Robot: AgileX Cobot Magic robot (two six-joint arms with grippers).
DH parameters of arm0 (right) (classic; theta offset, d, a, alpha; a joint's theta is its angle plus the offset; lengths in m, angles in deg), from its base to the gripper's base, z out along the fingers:
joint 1: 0 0.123 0 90
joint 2: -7.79 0 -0.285 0
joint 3: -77.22 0 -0.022 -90
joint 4: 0 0.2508 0 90
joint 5: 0 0 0.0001 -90
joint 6: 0 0.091 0 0
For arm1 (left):
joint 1: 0 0.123 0 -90
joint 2: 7.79 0 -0.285 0
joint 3: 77.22 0 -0.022 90
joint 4: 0 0.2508 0 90
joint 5: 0 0 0.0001 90
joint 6: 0 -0.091 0 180
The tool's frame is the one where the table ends.
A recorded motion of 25 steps. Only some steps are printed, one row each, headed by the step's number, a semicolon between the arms.
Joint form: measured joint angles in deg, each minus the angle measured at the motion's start. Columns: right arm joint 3, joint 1, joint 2, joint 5, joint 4, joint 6; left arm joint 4, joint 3, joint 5, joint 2, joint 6, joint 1.
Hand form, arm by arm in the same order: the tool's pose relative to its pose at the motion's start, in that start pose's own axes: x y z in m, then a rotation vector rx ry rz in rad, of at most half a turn. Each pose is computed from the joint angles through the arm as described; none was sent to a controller.
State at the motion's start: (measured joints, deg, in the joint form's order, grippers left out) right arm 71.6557 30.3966 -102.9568 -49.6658 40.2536 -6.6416; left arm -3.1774 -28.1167 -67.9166 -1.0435 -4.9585 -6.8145
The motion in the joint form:
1: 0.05 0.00 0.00 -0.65 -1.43 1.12; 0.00 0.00 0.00 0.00 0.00 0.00
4: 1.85 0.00 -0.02 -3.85 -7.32 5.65; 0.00 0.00 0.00 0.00 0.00 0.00
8: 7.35 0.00 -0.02 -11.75 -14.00 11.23; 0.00 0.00 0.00 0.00 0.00 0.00
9: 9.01 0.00 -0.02 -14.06 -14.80 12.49; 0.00 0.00 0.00 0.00 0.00 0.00
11: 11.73 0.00 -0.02 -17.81 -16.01 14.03; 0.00 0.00 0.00 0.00 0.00 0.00
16: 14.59 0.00 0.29 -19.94 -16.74 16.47; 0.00 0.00 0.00 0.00 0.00 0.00
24: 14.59 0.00 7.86 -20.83 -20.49 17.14; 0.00 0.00 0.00 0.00 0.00 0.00
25: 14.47 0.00 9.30 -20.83 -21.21 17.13; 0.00 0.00 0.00 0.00 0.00 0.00
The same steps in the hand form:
1: 0.0010 -0.0015 -0.0002 0.0175 0.0126 0.0031; 0.0000 0.0000 0.0000 0.0000 0.0000 0.0000
4: 0.0003 -0.0030 -0.0056 0.0853 0.0472 0.0042; 0.0000 0.0000 0.0000 0.0000 0.0000 0.0000
8: -0.0054 0.0046 -0.0232 0.1594 0.0994 -0.0006; 0.0000 0.0000 0.0000 0.0000 0.0000 0.0000
9: -0.0069 0.0082 -0.0287 0.1674 0.1127 0.0044; 0.0000 0.0000 0.0000 0.0000 0.0000 0.0000
11: -0.0092 0.0140 -0.0379 0.1809 0.1336 0.0054; 0.0000 0.0000 0.0000 0.0000 0.0000 0.0000
16: -0.0133 0.0220 -0.0492 0.1837 0.1183 0.0211; 0.0000 0.0000 0.0000 0.0000 0.0000 0.0000
24: 0.0009 0.0384 -0.0956 0.2061 0.0105 -0.0470; 0.0000 0.0000 0.0000 0.0000 0.0000 0.0000
25: 0.0042 0.0409 -0.1039 0.2107 -0.0114 -0.0610; 0.0000 0.0000 0.0000 0.0000 0.0000 0.0000

